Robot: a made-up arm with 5 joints.
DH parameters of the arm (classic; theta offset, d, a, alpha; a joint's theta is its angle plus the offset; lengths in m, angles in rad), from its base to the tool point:
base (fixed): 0.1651 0 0.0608 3.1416
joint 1: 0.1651 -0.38 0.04 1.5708
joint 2: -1.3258 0 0.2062 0
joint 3: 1.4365 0 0.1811 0
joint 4: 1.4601 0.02 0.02 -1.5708
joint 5: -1.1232 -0.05 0 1.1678
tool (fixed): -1.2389 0 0 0
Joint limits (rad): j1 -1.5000..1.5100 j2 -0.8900..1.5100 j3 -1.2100..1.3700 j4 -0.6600..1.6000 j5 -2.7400..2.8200
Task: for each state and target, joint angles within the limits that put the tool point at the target. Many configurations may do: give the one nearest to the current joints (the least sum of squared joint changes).
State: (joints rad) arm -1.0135 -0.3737 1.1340 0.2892 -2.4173
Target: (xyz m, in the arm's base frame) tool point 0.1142 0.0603 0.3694
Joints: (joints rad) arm -0.4742 -0.2455 1.3700 0.6196 -2.4173
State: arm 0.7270 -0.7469 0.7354 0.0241 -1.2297
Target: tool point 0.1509 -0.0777 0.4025
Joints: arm 0.9263 -0.6021 1.2304 0.1219 -1.2297
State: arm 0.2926 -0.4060 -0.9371 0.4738 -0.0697
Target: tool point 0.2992 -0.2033 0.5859
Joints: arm 0.7906 0.0553 -0.3988 0.6191 -0.0697
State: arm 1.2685 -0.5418 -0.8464 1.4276 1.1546
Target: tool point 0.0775 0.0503 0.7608
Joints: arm 1.5086 -0.7044 -1.1893 1.1538 1.1546
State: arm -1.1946 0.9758 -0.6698 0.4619 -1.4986
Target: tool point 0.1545 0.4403 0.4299
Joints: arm -1.3091 0.8163 -0.8488 0.3977 -1.4986
